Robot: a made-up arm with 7 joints.
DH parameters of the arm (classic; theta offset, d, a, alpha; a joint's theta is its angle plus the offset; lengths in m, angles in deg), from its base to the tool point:
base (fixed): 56.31 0 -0.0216 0
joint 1: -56.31 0.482 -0.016 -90
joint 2: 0 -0.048 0.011 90
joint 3: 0 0.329 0.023 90
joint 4: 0 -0.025 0.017 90
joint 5: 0 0.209 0.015 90
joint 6: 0 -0.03 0.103 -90
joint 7: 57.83 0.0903 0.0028 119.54
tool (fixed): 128.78 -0.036 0 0
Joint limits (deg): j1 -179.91..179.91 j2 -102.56..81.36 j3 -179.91..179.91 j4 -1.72..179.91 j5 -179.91..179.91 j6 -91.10..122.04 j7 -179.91..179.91
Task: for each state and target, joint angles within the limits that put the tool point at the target. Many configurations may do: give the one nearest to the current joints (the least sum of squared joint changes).
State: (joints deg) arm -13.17 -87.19 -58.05 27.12 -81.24 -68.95 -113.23
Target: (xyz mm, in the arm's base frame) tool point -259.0 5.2 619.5
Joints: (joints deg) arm 7.42 -102.56 -49.02 10.55 -114.29 -63.99 -117.35
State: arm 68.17 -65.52 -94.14 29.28 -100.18 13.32 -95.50
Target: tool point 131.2 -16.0 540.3
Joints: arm 64.31 -61.30 -95.96 -1.72 -100.32 35.79 -95.67
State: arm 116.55 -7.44 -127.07 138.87 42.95 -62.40 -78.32
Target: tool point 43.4 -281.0 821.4
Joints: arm 98.56 -20.92 -137.70 132.70 61.26 -91.10 -82.61
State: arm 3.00 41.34 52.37 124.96 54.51 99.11 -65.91
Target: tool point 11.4 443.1 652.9
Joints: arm 48.77 49.33 60.01 117.72 57.05 93.16 -69.50
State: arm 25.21 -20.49 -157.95 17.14 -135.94 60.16 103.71
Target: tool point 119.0 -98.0 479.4
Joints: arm 56.53 -24.24 -132.70 11.45 -124.94 20.95 109.05
